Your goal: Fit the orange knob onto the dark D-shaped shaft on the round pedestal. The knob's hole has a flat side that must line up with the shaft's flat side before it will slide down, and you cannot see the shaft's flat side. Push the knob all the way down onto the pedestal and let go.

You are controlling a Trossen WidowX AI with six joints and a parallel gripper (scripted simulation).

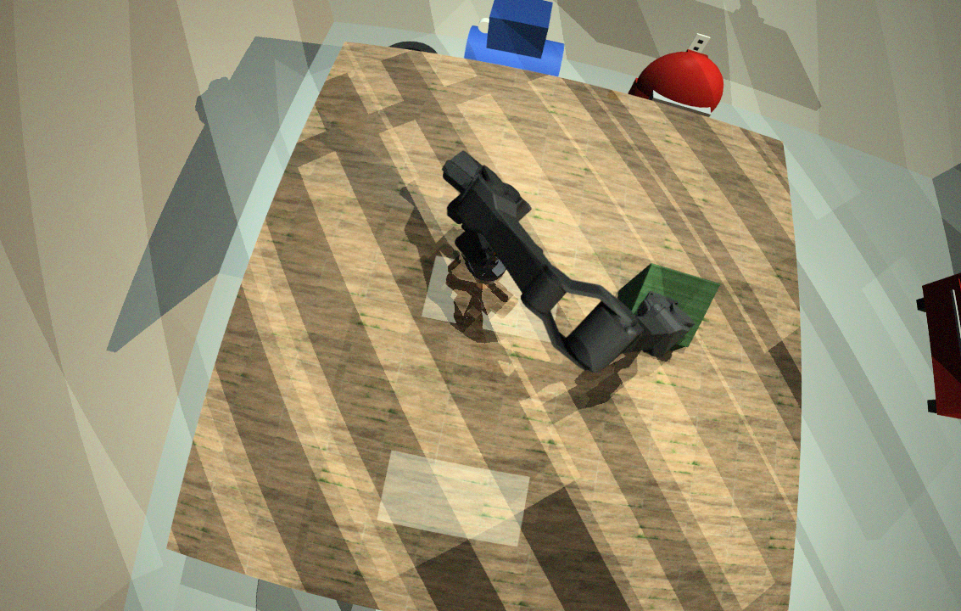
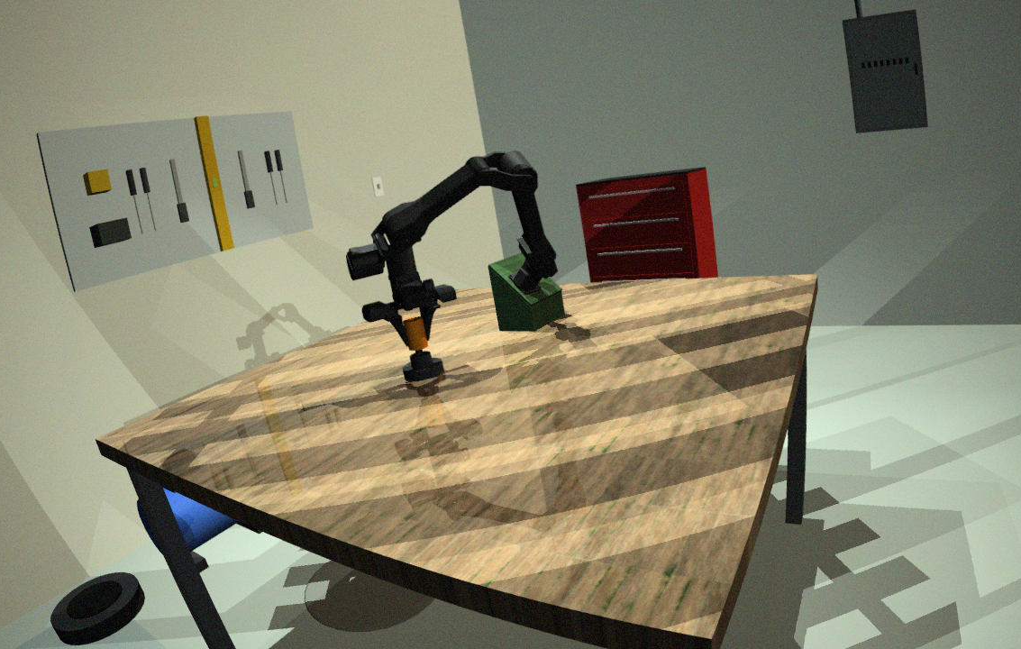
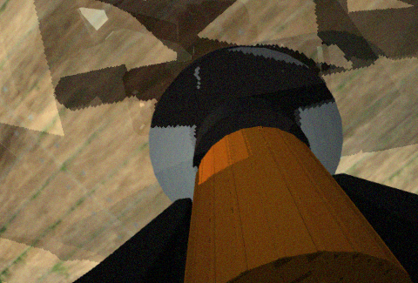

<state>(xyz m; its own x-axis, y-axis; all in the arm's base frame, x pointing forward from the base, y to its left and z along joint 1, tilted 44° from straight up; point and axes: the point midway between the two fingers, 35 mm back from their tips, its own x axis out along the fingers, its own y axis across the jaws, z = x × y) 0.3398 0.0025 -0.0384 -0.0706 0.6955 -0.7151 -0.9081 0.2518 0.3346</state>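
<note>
Now: gripper tip 40 mm above the shaft. Also, from my gripper tip: orange knob (20 mm above).
</note>
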